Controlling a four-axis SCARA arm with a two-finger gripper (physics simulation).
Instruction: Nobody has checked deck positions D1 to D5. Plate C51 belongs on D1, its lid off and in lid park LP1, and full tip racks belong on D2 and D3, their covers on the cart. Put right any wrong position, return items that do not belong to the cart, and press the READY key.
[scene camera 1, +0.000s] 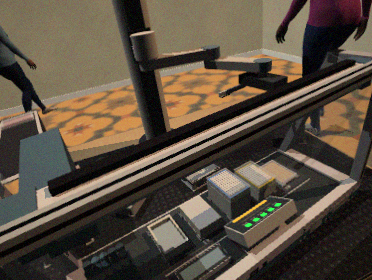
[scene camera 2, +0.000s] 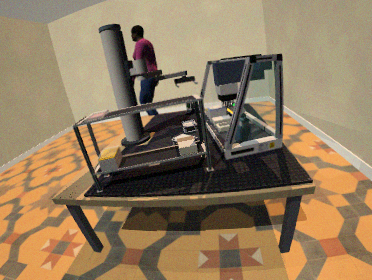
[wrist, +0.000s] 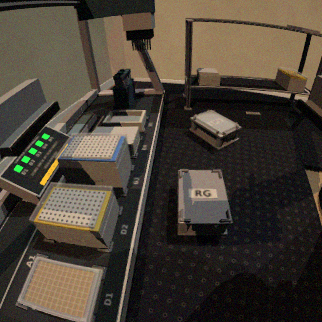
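Where they show: gripper, fingertip midpoint: (scene camera 1: 233, 100) (scene camera 2: 187, 84) (wrist: 178, 83); arm's base, link origin: (scene camera 2: 136, 140).
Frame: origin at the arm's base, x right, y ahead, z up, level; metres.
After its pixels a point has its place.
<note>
My gripper (scene camera 2: 186, 83) @(x -0.247, y 0.464, z 0.349 m) is open and empty, held high beside the deck; its fingers do not show in the wrist view. A tan-welled plate (wrist: 60, 287) (scene camera 1: 279, 172) lies on D1; I cannot tell whether a clear lid is on it. A yellow-rimmed tip rack (wrist: 75, 210) (scene camera 1: 255, 175) stands on D2, a blue-rimmed tip rack (wrist: 95, 150) (scene camera 1: 229, 185) on D3. Clear covers and missing tips cannot be told surely. A pale block (scene camera 1: 202, 215) @(x 0.021, y 0.723, z 0.106 m) and a framed tray (scene camera 1: 167, 235) @(x 0.146, y 0.716, z 0.069 m) (wrist: 125, 118) @(x 0.159, y 0.733, z 0.077 m) stand beyond. The lid park LP1 (wrist: 215, 125) @(x 0.195, y 0.442, z 0.071 m) shows its label. The key panel (wrist: 35, 160) @(x -0.148, y 0.811, z 0.133 m) (scene camera 1: 262, 220) has green lights.
The RG stand (wrist: 202, 195) @(x -0.083, y 0.444, z 0.063 m) stands beside the deck. The cart's post (wrist: 188, 65) @(x 0.405, y 0.571, z 0.197 m) rises behind; its lower shelf holds a white box (wrist: 208, 77) @(x 0.442, y 0.494, z 0.146 m) (scene camera 2: 186, 145) @(x 0.551, y 0.510, z 0.154 m) and a yellow-topped box (wrist: 291, 78) @(x 0.527, y 0.144, z 0.168 m) (scene camera 2: 110, 159) @(x 0.656, y 0.162, z 0.168 m). A dark holder (wrist: 123, 90) @(x 0.262, y 0.783, z 0.134 m) stands at the deck's far end, under the pipetting head (wrist: 139, 30) @(x 0.308, y 0.719, z 0.335 m).
</note>
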